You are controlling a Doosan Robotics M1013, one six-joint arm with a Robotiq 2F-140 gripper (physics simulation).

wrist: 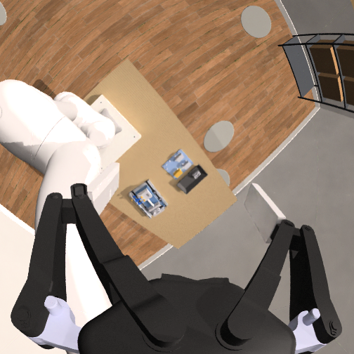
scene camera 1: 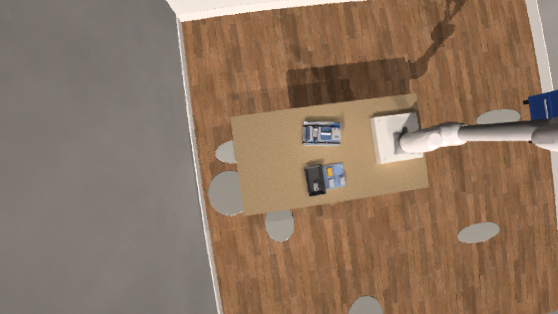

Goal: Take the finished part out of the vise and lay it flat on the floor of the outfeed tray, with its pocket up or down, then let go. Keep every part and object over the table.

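Seen in the pictures: arm's base, origin of the base link: [scene camera 1: 403, 143].
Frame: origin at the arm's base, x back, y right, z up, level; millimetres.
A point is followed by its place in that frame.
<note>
The blue and grey vise [scene camera 1: 321, 133] {x -678, y 98, z 25 mm} [wrist: 148, 198] stands on the table. Light-grey shapes show in it, too small for me to tell the finished part and its pocket side. A black tray [scene camera 1: 314, 173] {x -729, y -215, z -45 mm} [wrist: 185, 183] stands apart from the vise on the same table, with a small grey piece [scene camera 1: 316, 186] {x -722, y -317, z -23 mm} [wrist: 196, 174] inside it. My gripper [wrist: 185, 184] is wide open and empty, high above the table in the wrist view, with its pads far apart. The gripper does not show in the scene view.
A light-blue plate [scene camera 1: 338, 167] {x -528, y -175, z -49 mm} [wrist: 170, 166] with a yellow block [scene camera 1: 329, 171] {x -616, y -201, z -13 mm} [wrist: 177, 173] and grey pieces lies beside the tray. The tan table [scene camera 1: 270, 160] {x -1080, y -95, z -57 mm} [wrist: 150, 150] also bears the white base plate [scene camera 1: 384, 147] {x -167, y -27, z 4 mm} [wrist: 122, 145]. A shelf rack [wrist: 300, 72] stands farther off.
</note>
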